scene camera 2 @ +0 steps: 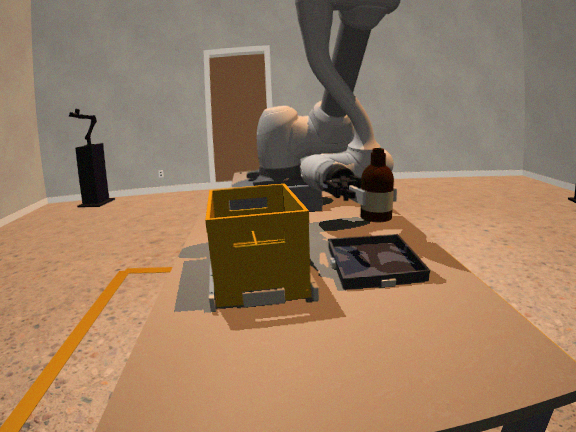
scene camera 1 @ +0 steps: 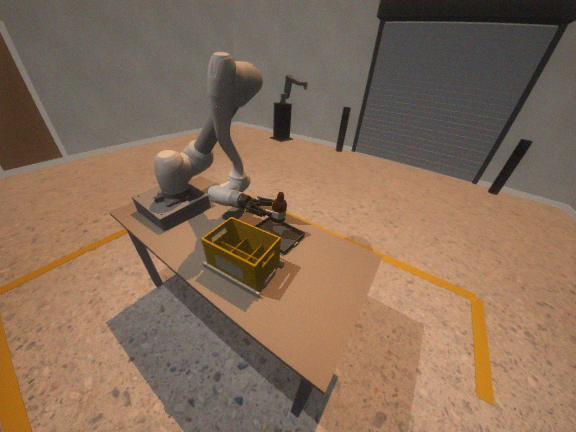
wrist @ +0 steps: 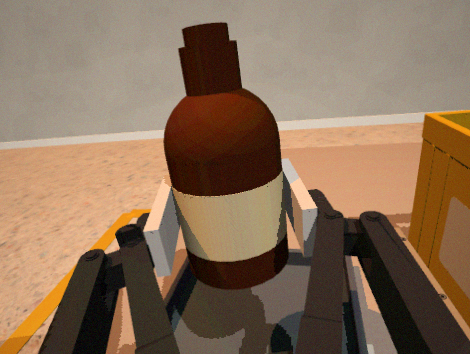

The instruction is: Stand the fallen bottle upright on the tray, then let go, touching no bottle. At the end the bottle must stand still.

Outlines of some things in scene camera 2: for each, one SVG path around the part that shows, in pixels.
My gripper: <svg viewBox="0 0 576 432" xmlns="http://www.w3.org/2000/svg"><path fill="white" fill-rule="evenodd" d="M394 188L393 202L397 202L397 188ZM328 171L326 180L323 180L324 191L329 192L335 198L343 196L343 201L351 199L361 205L366 205L366 191L361 190L361 177L355 176L350 169L343 166L335 166Z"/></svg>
A brown bottle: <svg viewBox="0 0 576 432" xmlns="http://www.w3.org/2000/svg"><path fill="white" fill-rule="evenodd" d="M373 148L371 164L364 169L361 177L361 190L366 191L366 205L360 205L360 217L370 222L386 222L392 219L394 176L390 168L386 166L386 153L384 153L384 149Z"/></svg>
